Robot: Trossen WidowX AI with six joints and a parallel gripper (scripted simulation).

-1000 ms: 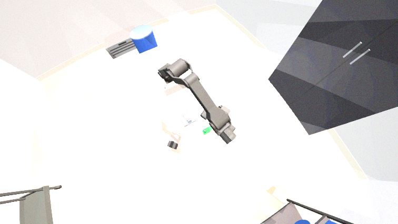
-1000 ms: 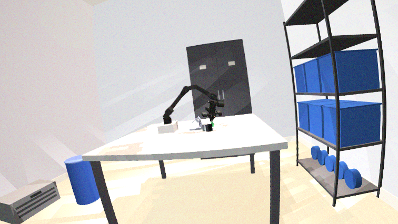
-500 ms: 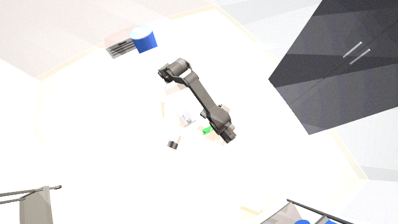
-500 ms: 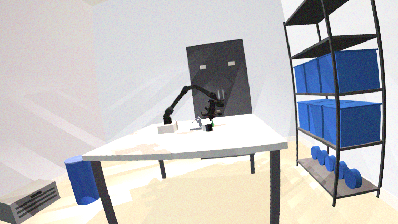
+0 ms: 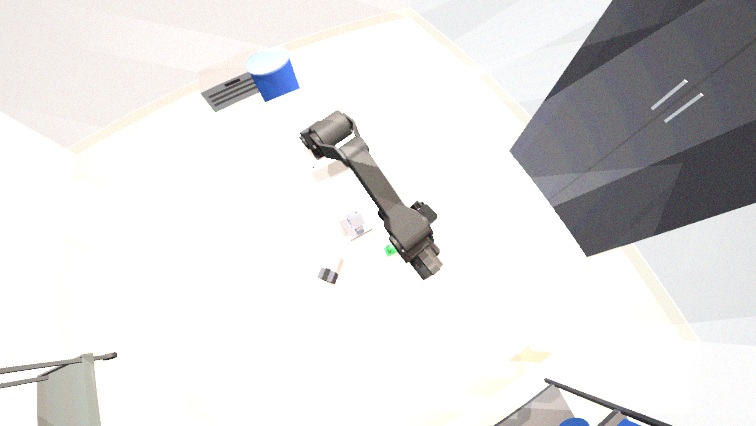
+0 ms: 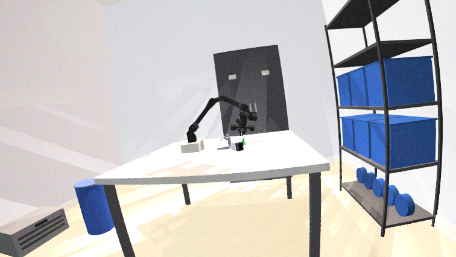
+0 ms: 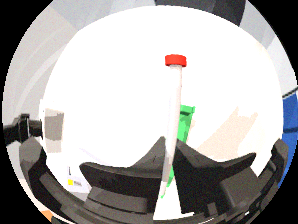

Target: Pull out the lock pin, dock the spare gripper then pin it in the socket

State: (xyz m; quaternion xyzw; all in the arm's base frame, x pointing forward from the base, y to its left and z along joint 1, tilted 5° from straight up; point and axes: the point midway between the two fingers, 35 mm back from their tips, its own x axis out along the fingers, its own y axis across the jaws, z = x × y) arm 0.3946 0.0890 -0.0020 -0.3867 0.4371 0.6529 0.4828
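Right now my gripper tip is 10 mm short of the translucent green bar, 20 mm to the left of it and 30 mm above it. The rest, counted from my gripper tip: spare gripper 40 mm behind, 250 mm to the right, 30 mm below; then mount 120 mm behind, 120 mm to the right, 10 mm below.
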